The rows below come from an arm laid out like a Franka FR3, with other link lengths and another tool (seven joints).
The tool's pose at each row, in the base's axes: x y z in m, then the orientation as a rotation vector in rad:
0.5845, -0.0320, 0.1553, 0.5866, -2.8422, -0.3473
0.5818, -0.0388, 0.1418, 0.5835, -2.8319, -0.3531
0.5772, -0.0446, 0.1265, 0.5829, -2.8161, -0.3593
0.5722, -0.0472, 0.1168, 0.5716, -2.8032, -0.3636
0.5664, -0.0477, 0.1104, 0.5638, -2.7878, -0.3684
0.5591, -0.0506, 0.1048, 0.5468, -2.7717, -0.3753
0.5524, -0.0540, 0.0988, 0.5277, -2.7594, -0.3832
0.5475, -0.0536, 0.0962, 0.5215, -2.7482, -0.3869
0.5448, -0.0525, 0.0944, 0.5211, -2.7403, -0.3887
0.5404, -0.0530, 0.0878, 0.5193, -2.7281, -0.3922
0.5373, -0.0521, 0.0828, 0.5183, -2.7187, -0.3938
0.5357, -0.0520, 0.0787, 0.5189, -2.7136, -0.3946
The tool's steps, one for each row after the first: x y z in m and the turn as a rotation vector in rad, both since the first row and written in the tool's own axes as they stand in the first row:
0.0030, -0.0088, 0.0122, -0.0067, 0.0087, 0.0013
0.0070, -0.0164, 0.0269, -0.0149, 0.0222, 0.0007
0.0110, -0.0196, 0.0369, -0.0224, 0.0345, 0.0077
0.0153, -0.0197, 0.0443, -0.0304, 0.0486, 0.0122
0.0221, -0.0212, 0.0510, -0.0411, 0.0637, 0.0228
0.0286, -0.0234, 0.0578, -0.0517, 0.0750, 0.0350
0.0324, -0.0220, 0.0616, -0.0579, 0.0851, 0.0387
0.0340, -0.0206, 0.0642, -0.0612, 0.0922, 0.0387
0.0371, -0.0212, 0.0715, -0.0671, 0.1030, 0.0393
0.0387, -0.0207, 0.0772, -0.0708, 0.1115, 0.0396
0.0394, -0.0211, 0.0815, -0.0727, 0.1161, 0.0389

